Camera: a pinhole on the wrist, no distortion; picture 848 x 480 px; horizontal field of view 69.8 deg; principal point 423.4 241.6 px. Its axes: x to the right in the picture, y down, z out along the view. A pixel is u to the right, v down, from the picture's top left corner.
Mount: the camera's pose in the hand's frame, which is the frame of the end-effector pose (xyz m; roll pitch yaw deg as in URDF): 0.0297 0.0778 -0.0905 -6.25 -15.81 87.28
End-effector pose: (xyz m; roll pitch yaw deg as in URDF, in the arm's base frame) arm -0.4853 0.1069 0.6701 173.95 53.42 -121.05
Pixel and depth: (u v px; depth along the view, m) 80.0 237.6 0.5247
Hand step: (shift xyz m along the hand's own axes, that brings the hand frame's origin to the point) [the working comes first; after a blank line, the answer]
In the camera's frame: -0.2965 -0.0035 0.5247

-0.0442 -0.3466 0.3309
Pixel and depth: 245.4 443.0 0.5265
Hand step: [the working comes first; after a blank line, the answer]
In the camera's frame: -0.1542 0.1745 0.5265

-0.2143 -0.1967 0.3528
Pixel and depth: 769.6 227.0 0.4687
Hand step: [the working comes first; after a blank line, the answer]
In the camera's frame: 0.2670 -0.0113 0.4687

-0.0039 0.2091 0.4317
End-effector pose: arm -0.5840 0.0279 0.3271 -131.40 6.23 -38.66
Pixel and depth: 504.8 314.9 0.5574
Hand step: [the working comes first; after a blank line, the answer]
In the camera's frame: 0.0747 0.0672 0.5574

-0.1013 0.0068 0.4559
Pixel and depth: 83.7 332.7 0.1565
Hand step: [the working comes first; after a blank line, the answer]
In the camera's frame: -0.0875 0.0235 0.1565

-0.0166 -0.0460 0.0329
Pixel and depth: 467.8 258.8 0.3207
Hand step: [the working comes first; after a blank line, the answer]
In the camera's frame: 0.0234 0.0091 0.3207

-0.0172 0.0159 0.2217
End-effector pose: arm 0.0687 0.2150 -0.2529 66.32 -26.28 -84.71
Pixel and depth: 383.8 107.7 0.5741
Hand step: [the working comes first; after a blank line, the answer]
In the camera's frame: -0.0374 -0.1265 0.5741

0.0836 -0.1202 0.4617
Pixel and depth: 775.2 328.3 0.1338
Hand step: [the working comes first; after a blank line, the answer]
In the camera's frame: 0.0774 0.0191 0.1338

-0.0020 0.1182 0.0566
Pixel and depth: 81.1 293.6 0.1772
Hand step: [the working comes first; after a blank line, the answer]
In the camera's frame: -0.0998 0.0152 0.1772

-0.0114 -0.0640 0.0502
